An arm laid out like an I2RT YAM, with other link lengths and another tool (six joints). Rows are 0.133 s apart.
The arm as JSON. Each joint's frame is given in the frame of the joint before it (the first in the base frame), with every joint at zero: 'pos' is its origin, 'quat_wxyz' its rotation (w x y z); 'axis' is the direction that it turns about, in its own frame. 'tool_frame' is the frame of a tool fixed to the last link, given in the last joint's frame.
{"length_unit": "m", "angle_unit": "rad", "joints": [
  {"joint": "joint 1", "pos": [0.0, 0.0, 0.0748], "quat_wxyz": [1.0, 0.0, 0.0, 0.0], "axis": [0.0, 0.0, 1.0]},
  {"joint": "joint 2", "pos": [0.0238, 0.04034, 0.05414], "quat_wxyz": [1.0, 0.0, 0.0, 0.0], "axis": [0.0, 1.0, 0.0]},
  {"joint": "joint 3", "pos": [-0.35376, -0.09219, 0.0], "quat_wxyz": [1.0, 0.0, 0.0, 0.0], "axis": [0.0, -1.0, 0.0]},
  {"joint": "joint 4", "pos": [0.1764, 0.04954, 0.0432], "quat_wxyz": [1.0, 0.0, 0.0, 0.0], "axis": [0.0, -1.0, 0.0]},
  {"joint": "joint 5", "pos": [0.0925, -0.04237, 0.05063], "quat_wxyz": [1.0, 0.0, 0.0, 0.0], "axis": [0.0, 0.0, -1.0]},
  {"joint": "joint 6", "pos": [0.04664, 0.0, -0.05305], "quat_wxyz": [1.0, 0.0, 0.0, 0.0], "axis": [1.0, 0.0, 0.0]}
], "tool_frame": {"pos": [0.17, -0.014, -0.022], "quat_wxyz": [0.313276, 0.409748, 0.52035, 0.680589]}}
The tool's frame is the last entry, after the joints.
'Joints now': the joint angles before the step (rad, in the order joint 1, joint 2, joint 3, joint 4, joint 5, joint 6). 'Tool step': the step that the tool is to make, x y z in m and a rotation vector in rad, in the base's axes. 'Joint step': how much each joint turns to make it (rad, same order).
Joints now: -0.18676 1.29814 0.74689 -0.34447 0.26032 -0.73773
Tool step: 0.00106 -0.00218 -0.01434 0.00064 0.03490 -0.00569
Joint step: -0.00188 0.04321 -0.03100 0.03996 0.00699 -0.00060
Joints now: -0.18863 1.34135 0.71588 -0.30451 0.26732 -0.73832
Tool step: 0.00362 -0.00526 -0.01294 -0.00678 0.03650 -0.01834
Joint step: -0.00098 0.05855 -0.01654 0.03873 0.02111 0.00646
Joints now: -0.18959 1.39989 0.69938 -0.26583 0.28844 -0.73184
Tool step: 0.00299 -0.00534 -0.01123 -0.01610 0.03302 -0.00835
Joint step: -0.00034 0.05134 -0.01961 0.04330 0.02276 -0.00589
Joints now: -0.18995 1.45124 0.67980 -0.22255 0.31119 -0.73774
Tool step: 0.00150 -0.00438 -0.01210 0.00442 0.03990 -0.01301
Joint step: -0.01109 0.05477 0.00047 0.01436 0.00391 -0.00018
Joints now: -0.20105 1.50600 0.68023 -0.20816 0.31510 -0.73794
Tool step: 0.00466 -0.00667 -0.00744 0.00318 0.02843 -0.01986
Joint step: -0.01581 0.05346 0.02351 0.00079 0.00444 0.00223
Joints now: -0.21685 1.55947 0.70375 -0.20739 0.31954 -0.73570
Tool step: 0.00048 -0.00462 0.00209 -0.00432 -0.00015 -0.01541
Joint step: -0.01072 0.00584 0.01639 -0.01014 0.00593 0.00218
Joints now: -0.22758 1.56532 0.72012 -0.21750 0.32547 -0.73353
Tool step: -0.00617 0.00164 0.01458 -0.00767 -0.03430 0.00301
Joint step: -0.00060 -0.06357 0.00558 -0.03300 -0.00205 -0.00315
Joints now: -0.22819 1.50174 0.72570 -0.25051 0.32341 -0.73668
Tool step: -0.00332 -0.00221 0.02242 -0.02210 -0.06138 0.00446
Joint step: -0.01103 -0.07653 0.01444 -0.02048 -0.00238 -0.01786
